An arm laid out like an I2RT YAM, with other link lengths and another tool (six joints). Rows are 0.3 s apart.
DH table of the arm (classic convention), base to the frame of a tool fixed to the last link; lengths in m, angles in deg. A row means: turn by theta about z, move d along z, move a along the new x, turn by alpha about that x. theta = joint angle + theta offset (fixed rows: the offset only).
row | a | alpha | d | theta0
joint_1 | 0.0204 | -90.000 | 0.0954 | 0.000
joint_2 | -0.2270 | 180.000 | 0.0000 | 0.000
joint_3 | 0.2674 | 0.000 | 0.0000 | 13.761
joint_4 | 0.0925 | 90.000 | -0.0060 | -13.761
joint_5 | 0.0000 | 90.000 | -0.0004 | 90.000
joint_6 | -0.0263 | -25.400 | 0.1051 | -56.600
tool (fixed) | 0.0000 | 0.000 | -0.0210 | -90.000
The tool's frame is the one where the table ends.
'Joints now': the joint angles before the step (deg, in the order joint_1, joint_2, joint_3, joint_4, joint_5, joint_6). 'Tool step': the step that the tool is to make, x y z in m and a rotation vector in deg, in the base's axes. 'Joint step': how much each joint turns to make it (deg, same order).
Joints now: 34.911 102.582 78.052 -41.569 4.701 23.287
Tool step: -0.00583 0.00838 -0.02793 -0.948 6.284 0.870
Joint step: 0.860 5.592 1.793 -1.936 -2.674 1.018
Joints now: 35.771 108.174 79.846 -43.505 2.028 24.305
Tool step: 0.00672 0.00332 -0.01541 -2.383 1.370 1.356
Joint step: 0.001 4.641 3.192 -0.988 0.688 -1.628
